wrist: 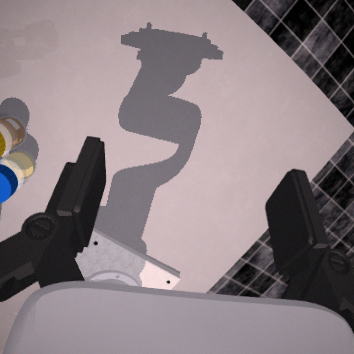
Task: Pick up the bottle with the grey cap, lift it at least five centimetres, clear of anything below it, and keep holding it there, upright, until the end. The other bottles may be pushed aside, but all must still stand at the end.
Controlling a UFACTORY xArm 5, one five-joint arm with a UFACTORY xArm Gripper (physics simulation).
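Frame: origin at the arm's base, x ahead, y left, z up, level; millimetres.
Seen in the pictures: gripper, fingertip midpoint: (193, 173).
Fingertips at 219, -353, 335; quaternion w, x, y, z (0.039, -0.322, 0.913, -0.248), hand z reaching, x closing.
Offsets run from my fingertips to a thing's top centre, as dx, dy, dz. "spot": to the spot under its first point. Level surfaces: height alone.
My gripper (193, 173) is open and empty, its two black fingers wide apart high above the table. At the left edge of the wrist view, two bottles stand close together, partly cut off by the frame. One bottle @(spot: +130, +191, -313) (15, 130) has a brownish body and a yellow cap. The other bottle @(spot: +86, +225, -301) (21, 165) has a pale yellow body and a blue cap. Both are to the left of the left finger. The bottle with the grey cap does not show in this view.
The pale table @(dz -353) (240, 100) has a corner at the right, with dark tiled floor (320, 45) beyond its edges. A light metal base plate (160, 276) shows between the fingers, near the gripper body. The arm's shadow falls across the table.
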